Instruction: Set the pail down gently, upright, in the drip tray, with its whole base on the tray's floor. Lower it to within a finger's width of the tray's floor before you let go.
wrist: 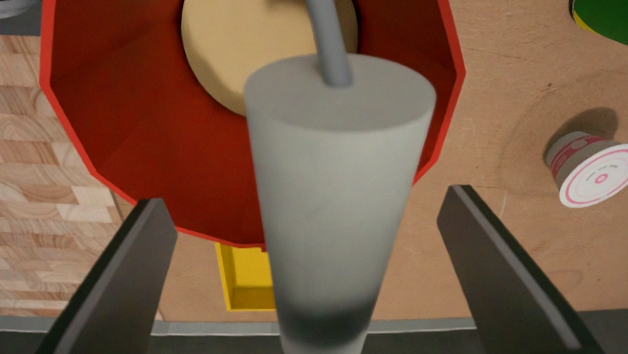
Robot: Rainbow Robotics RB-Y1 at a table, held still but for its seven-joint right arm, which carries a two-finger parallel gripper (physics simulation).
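Observation:
The red pail is large in the upper part of the view, open side towards the camera, with a round cream-coloured disc inside. Its thick grey handle grip on a grey wire rises towards the camera. My gripper is open, a finger on each side of the handle grip, with a gap on both sides. The yellow drip tray shows partly below the pail's rim; the rest is hidden behind the pail and the grip. The pail's base is hidden, so where it stands against the tray cannot be told.
A white and pink cup lies tilted at the right. A green and yellow object is cut off at the top right. A wood-block surface lies at the left. The table's grey front edge runs along the bottom.

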